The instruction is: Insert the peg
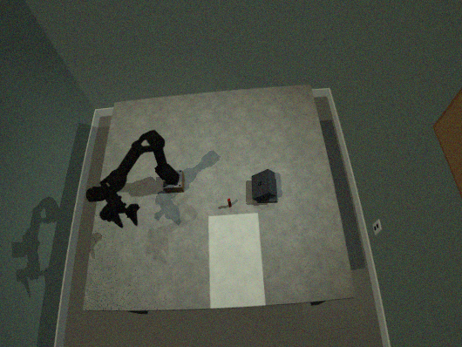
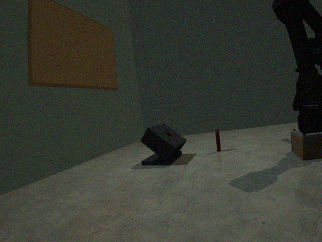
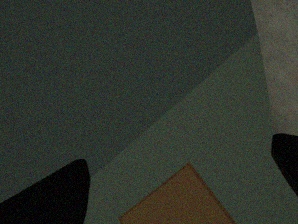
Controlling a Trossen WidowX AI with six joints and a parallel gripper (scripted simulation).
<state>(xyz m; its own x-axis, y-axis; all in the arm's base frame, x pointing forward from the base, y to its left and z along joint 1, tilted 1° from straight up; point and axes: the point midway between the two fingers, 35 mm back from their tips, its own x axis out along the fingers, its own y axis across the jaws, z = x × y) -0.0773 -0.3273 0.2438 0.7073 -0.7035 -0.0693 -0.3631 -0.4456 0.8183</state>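
Right now my gripper tip is 370 mm short of the red peg, 260 mm to the right of it and 250 mm above it. Also, from my gripper tip: dark sloped panel: 530 mm ahead, 360 mm to the left, 240 mm below.
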